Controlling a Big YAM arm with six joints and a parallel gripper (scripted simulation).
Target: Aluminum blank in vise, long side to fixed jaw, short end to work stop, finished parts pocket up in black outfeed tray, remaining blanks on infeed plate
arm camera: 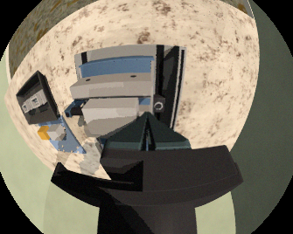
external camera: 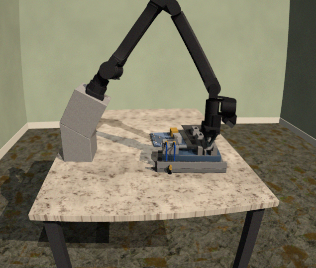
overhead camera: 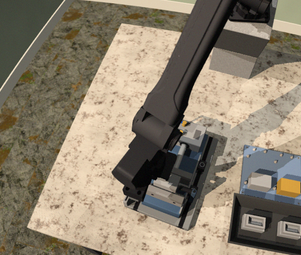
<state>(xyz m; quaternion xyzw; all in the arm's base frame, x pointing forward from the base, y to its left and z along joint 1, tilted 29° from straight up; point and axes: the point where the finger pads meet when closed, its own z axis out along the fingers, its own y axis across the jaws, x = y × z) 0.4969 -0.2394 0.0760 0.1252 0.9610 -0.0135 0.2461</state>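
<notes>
The fixed jaw lies 40 mm ahead of my hand, 40 mm to the left of it and 30 mm below it. Round my hand: hosed end block 140 mm behind, 90 mm to the left, 30 mm below; then infeed plate 70 mm behind, 360 mm to the left, 100 mm below; then dark rail 80 mm behind, 30 mm to the right, 70 mm below.
</notes>
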